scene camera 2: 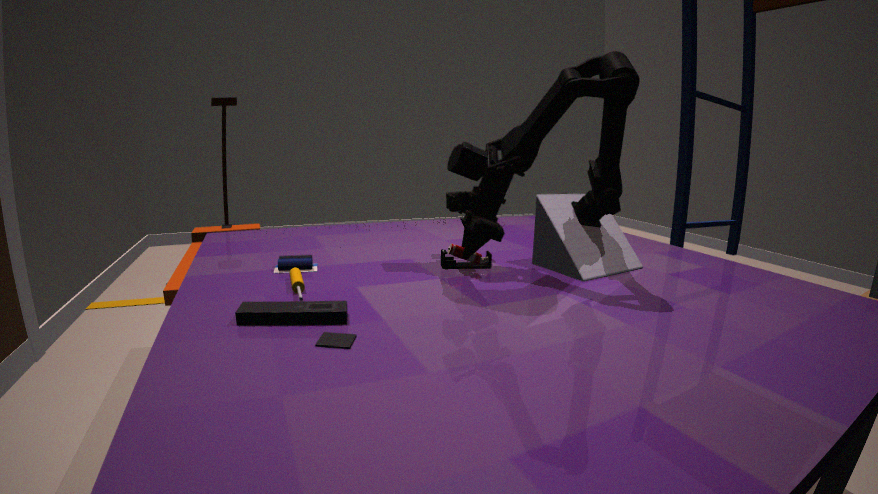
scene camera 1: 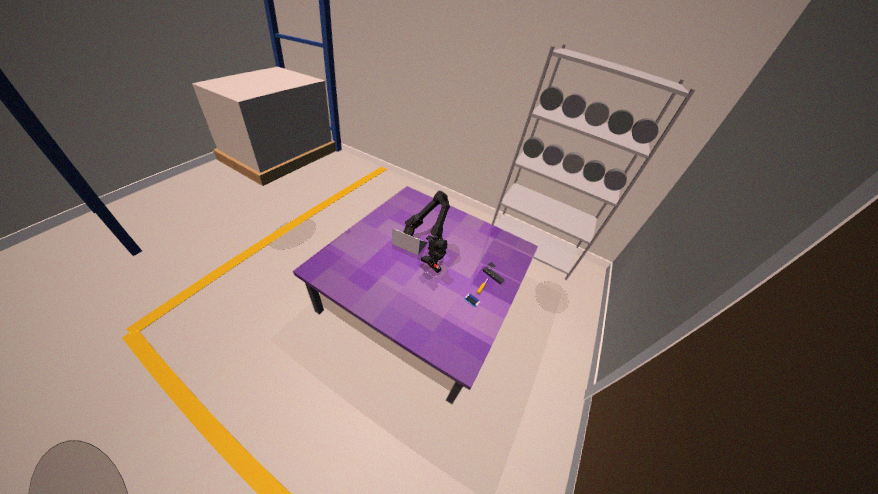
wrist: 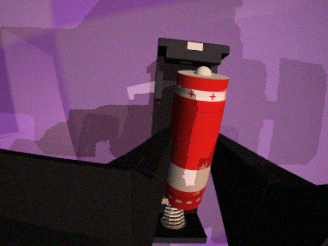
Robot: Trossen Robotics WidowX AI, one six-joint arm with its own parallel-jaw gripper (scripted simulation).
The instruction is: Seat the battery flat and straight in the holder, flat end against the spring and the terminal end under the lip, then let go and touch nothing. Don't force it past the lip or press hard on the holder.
Note:
I see my gripper (scene camera 2: 463, 256).
My gripper shows as well in the wrist view (wrist: 190, 138).

